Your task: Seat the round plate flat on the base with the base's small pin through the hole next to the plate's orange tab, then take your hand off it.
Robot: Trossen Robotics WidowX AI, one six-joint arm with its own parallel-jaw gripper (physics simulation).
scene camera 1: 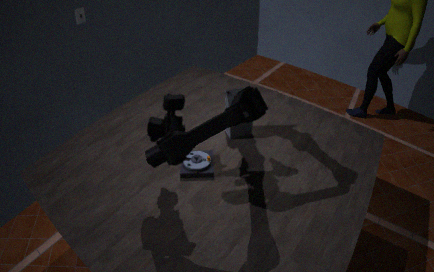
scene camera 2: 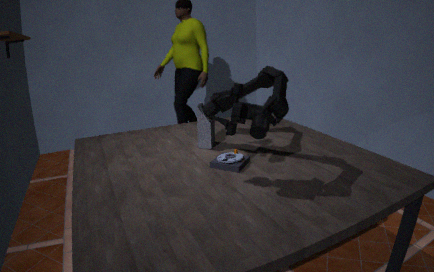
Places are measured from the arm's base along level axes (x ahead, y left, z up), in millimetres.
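Pixels of known places: gripper, fingertip midpoint: [scene camera 2: 211,105]; arm's base, origin of the base link: [scene camera 2: 206,112].
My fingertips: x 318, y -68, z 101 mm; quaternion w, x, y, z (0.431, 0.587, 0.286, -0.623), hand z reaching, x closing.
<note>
For each thing: its top centre in the pictures, then the offset to it from my fingertips. Level surfaces: height alone.
- round light-grey plate, middle of its top: [scene camera 1: 196,156] [scene camera 2: 230,152] dy +85, dx -41, dz -211 mm
- square dark base, middle of its top: [scene camera 1: 196,158] [scene camera 2: 230,155] dy +86, dx -41, dz -221 mm
- wooden table, its level: dz -262 mm
The round light-grey plate [scene camera 1: 202,166] [scene camera 2: 238,159] lies on the square dark base [scene camera 1: 197,175] [scene camera 2: 226,165] and looks about flat. Its orange tab [scene camera 1: 209,158] [scene camera 2: 236,151] is on the right side in the first view and at the far edge in the second. The small pin and the hole next to the tab are too small to make out, so I cannot tell whether the pin is through it. The arm covers the plate's left edge in the first view. My gripper [scene camera 1: 165,116] [scene camera 2: 225,114] is open and empty, up in the air and apart from the plate; its fingertips are partly hidden.
A grey upright block [scene camera 1: 231,131] [scene camera 2: 205,135] stands on the wooden table [scene camera 1: 100,150] [scene camera 2: 140,200] behind the base. The arm's links reach over the table, and its shadows fall across the top. A person in a yellow shirt [scene camera 1: 404,22] [scene camera 2: 189,45] stands beyond the table.
</note>
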